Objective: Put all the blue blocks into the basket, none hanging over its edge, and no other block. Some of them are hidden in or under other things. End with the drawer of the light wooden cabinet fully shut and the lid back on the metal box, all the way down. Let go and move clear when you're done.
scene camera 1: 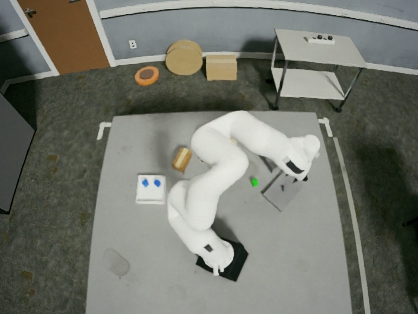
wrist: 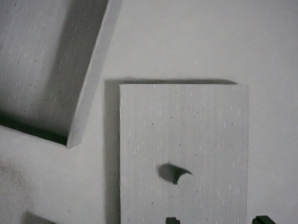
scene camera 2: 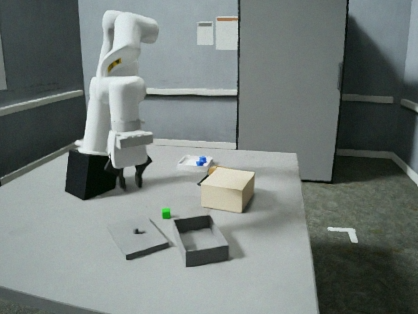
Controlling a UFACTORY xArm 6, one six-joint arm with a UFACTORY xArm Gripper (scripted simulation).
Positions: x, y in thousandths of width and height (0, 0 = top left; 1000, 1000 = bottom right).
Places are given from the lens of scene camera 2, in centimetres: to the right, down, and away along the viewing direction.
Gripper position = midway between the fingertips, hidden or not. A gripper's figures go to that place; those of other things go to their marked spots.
my gripper (scene camera 2: 315, 600): -22, 9, 92
light wooden cabinet (scene camera 2: 539, 604): 6, 11, 111
metal box (scene camera 2: 458, 744): -5, 24, 99
metal box lid (scene camera 2: 346, 760): -19, 24, 93
The marked spots on the light wooden cabinet and the metal box lid are 33 cm apart.
